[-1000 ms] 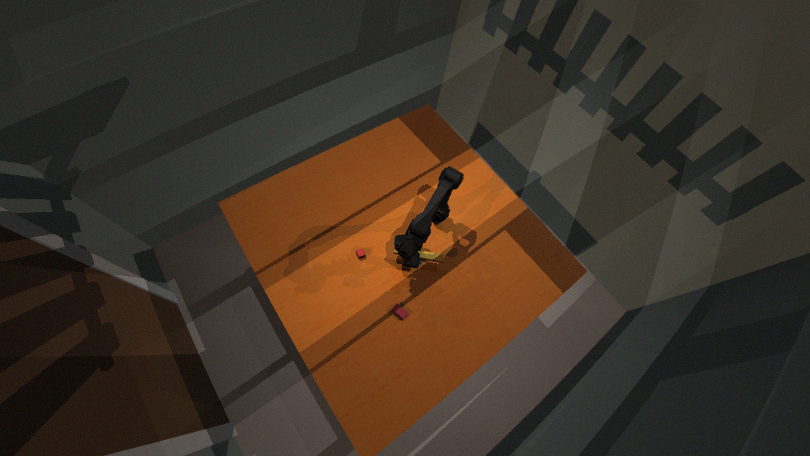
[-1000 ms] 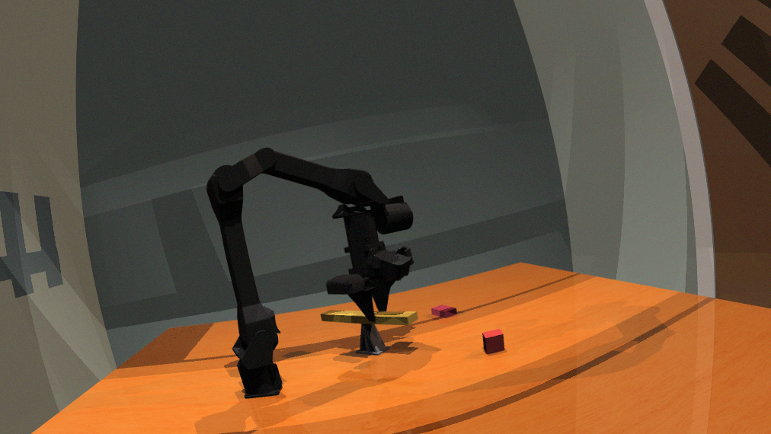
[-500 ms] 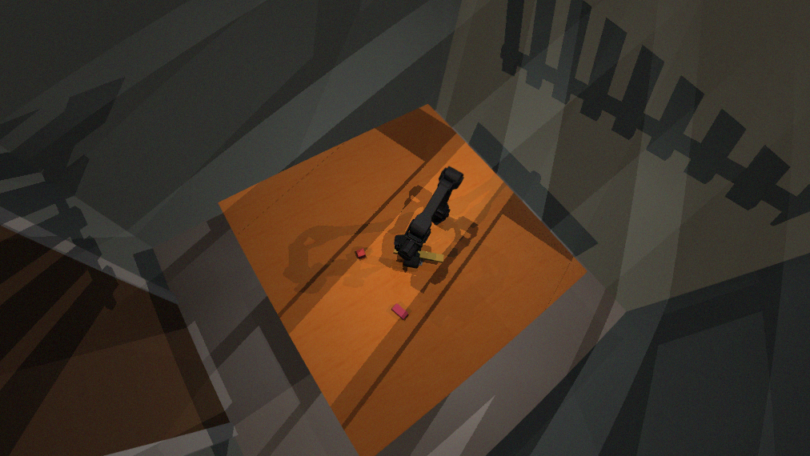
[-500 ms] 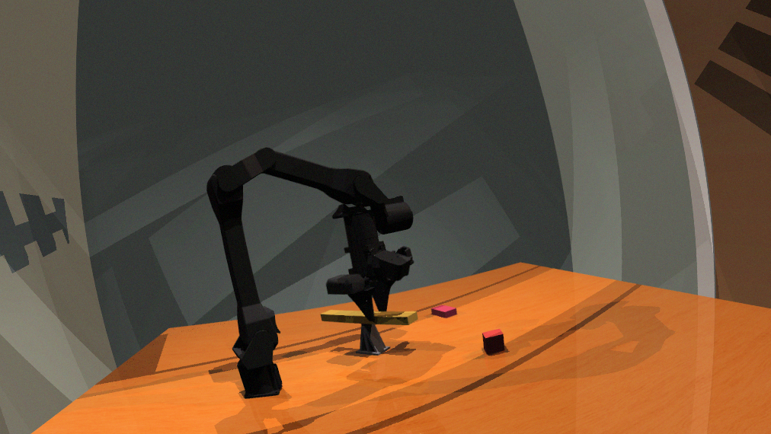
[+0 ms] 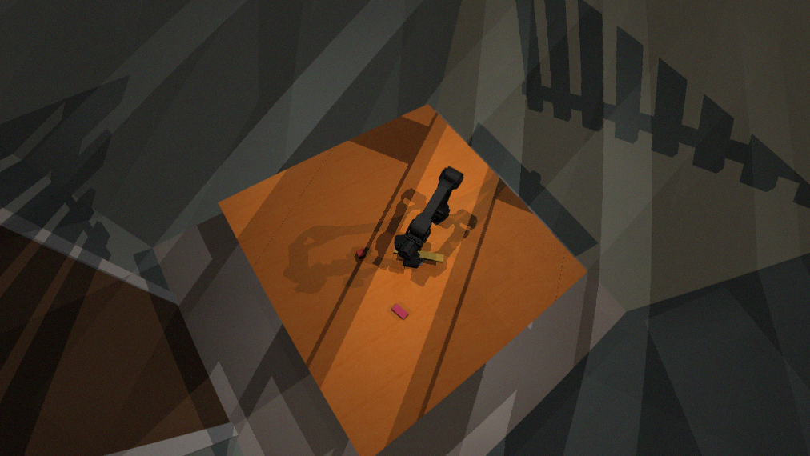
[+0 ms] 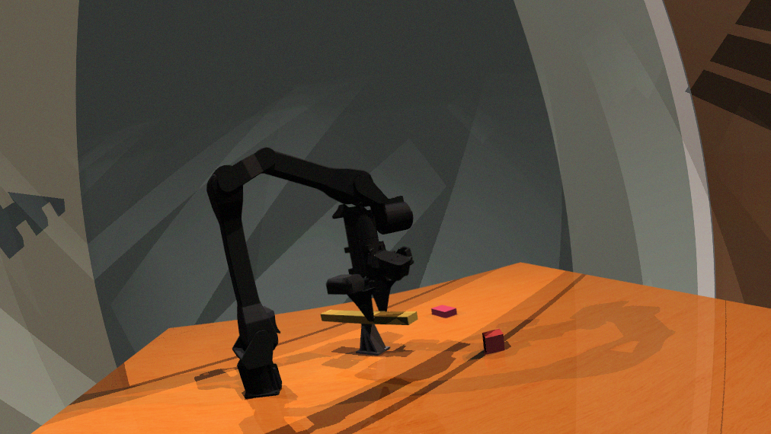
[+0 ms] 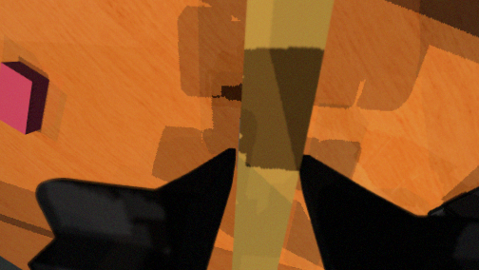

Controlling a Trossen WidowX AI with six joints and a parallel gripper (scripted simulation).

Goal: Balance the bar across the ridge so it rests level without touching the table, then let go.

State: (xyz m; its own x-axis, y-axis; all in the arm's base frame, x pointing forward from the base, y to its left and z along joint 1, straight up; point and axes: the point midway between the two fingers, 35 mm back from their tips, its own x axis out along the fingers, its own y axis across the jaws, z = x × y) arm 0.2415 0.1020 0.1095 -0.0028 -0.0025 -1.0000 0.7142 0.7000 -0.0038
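My gripper tip is now 2 cm to the right of the yellow bar and 2 cm past it. From my gripper tip the other things lie so: flat pink block: 18 cm ahead, 17 cm to the left, 7 cm below; then red cube: 18 cm ahead, 14 cm to the right, 6 cm below.
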